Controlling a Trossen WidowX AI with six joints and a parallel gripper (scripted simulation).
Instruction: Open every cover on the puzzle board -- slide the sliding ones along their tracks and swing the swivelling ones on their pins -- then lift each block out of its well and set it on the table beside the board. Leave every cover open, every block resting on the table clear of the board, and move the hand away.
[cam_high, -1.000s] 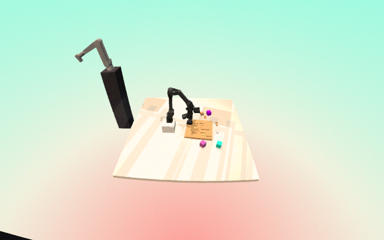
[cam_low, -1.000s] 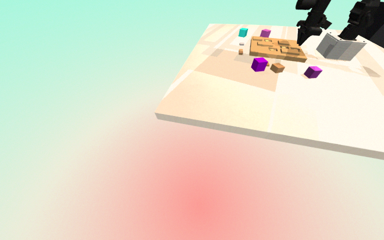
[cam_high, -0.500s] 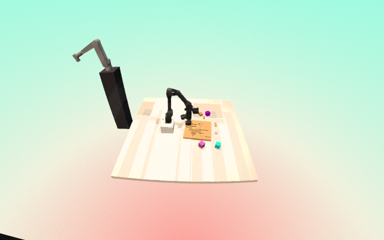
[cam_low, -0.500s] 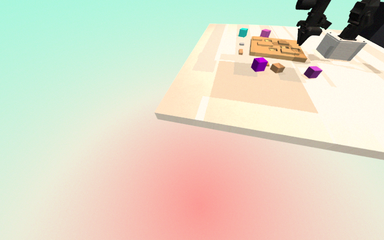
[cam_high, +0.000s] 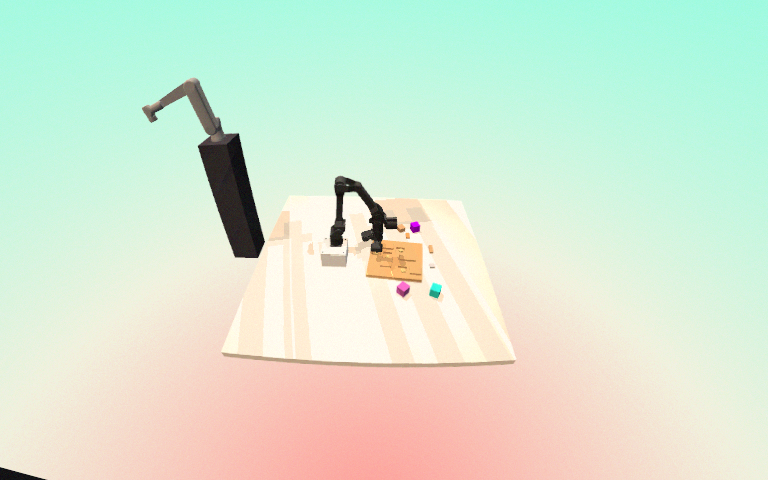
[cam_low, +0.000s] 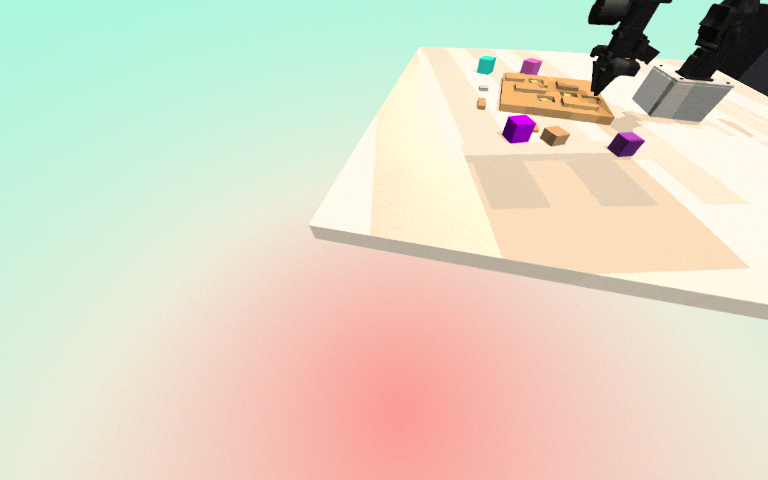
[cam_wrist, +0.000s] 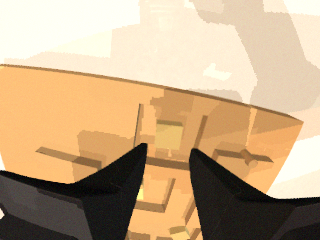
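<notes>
Now: gripper tip 260 mm to the right of the dark purple block and 20 mm above it. From my gripper tip the other things lie so: small grey piece 310 mm ahead, 90 mm to the right, 30 mm below; then magenta block 130 mm ahead, 280 mm to the right, 10 mm below; then small orange piece 320 mm ahead, 50 mm to the left, 30 mm below.
</notes>
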